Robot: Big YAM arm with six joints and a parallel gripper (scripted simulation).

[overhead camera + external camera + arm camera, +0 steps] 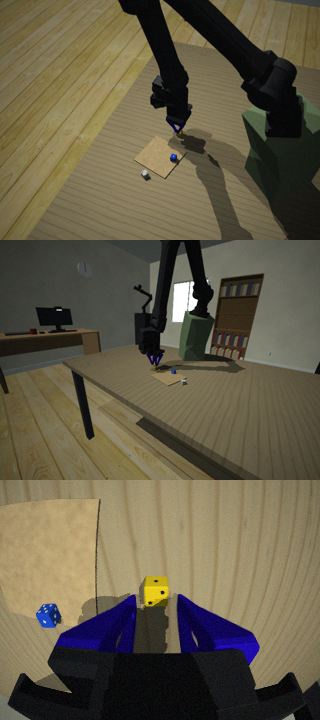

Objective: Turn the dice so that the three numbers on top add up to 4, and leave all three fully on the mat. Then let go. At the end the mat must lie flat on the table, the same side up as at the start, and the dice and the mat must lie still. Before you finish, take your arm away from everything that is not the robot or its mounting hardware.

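Now: the yellow die 30 mm below my hand. The rest, counted from my hand: tan mat (120 mm to the left, 30 mm below, 30 mm ahead); blue die (120 mm to the left, 20 mm below, 20 mm behind); white die (220 mm to the left, 60 mm ahead, 30 mm below).
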